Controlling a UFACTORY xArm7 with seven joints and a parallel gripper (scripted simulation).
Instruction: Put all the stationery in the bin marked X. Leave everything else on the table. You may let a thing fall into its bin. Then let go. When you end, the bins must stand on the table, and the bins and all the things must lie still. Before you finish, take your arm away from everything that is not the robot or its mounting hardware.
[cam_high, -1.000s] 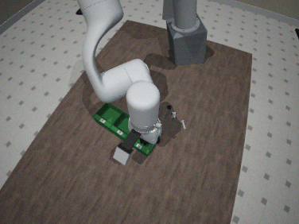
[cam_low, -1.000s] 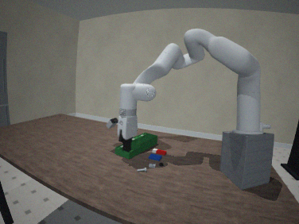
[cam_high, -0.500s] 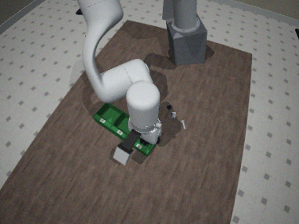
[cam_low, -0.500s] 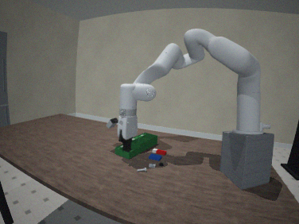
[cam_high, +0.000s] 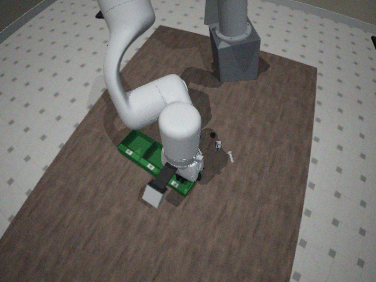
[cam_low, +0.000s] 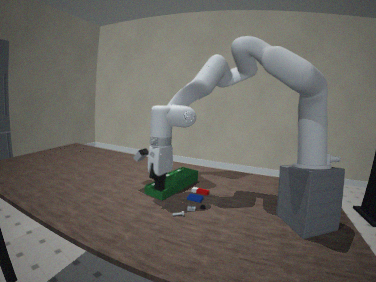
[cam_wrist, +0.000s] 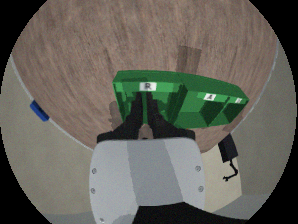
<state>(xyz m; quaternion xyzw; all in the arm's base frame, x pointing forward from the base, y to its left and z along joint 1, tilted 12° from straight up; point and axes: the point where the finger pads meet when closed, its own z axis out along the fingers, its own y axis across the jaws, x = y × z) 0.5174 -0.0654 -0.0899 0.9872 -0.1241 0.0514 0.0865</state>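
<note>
Right now my hand is 14 cm past the red block, 7 cm to the left of it and 3 cm above it. Round my hand: white-grey piece 14 cm behind, 8 cm to the left, 3 cm below; then blue block 14 cm behind, 3 cm below; then green three-compartment bin 8 cm to the right, 3 cm behind, 1 cm below.
</note>
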